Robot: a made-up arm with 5 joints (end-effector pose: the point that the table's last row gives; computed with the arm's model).
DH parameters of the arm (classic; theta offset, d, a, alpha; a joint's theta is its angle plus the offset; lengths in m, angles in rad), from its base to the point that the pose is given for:
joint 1: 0 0.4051 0 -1.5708
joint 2: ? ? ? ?
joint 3: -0.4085 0 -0.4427 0
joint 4: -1.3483 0 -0.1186 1.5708
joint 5: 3.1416 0.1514 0 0
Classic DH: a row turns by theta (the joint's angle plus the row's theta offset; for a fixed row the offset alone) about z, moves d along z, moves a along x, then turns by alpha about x.
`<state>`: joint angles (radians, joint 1 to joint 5).
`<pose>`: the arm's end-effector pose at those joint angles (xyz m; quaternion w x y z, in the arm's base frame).
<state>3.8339 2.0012 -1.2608 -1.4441 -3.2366</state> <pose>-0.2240 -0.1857 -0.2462 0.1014 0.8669 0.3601 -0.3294</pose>
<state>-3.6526 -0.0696 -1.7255 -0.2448 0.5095</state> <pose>-0.4592 0.2575 1.1623 0.8521 -0.2556 -0.4567 -0.0006</pose>
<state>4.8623 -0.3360 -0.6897 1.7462 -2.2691</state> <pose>0.0523 -0.3463 0.4626 0.3393 -0.8529 -0.3851 -0.0954</pose>
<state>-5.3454 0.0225 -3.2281 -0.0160 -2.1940</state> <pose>-0.1028 -0.1401 1.3570 0.5871 -0.0002 -0.0400 0.8085</pose>
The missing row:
joint 2: -1.3848 0 0.3943 0
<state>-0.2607 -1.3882 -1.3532 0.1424 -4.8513</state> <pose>-0.3024 0.0807 1.1738 0.5325 -0.1776 0.2007 -0.8029</pose>
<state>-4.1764 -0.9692 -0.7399 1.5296 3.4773</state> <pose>-0.1429 0.2405 0.7130 0.0307 -0.7711 0.6303 0.0842</pose>
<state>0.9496 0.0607 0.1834 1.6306 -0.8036</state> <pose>-0.0543 -0.0758 0.2770 0.0588 0.3787 0.4549 -0.8038</pose>
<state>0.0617 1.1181 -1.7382 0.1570 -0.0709</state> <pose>0.8828 0.0545 0.1319 0.0011 0.9712 0.0645 0.2295</pose>
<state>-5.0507 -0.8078 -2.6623 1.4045 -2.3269</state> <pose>-0.1276 -0.3627 1.2790 0.4468 -0.1063 0.5013 0.7333</pose>
